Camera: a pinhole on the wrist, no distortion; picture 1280 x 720 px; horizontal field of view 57.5 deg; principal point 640.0 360.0 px. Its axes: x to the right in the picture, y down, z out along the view. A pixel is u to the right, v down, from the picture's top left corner.
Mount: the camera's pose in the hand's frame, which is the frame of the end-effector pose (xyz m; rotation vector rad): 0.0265 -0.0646 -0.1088 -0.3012 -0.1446 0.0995
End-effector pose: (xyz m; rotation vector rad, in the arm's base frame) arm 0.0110 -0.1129 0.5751 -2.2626 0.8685 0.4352
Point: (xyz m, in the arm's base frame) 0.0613 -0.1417 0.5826
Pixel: 1112.2 562.3
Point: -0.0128 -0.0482 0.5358
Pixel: 510.7 411.3
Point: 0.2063 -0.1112 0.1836
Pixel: outside the picture
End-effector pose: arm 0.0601 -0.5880 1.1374 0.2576 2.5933 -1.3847
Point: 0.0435 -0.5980 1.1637
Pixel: 635.6 392.9
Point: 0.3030 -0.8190 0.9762
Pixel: 220.8 393.4
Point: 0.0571 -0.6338 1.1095
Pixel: 697.3 431.1
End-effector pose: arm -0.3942 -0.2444 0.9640 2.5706 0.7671 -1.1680
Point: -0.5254 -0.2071 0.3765
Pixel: outside the picture
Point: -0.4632 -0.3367 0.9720
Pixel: 284.5 634.7
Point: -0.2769 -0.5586 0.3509
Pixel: outside the picture
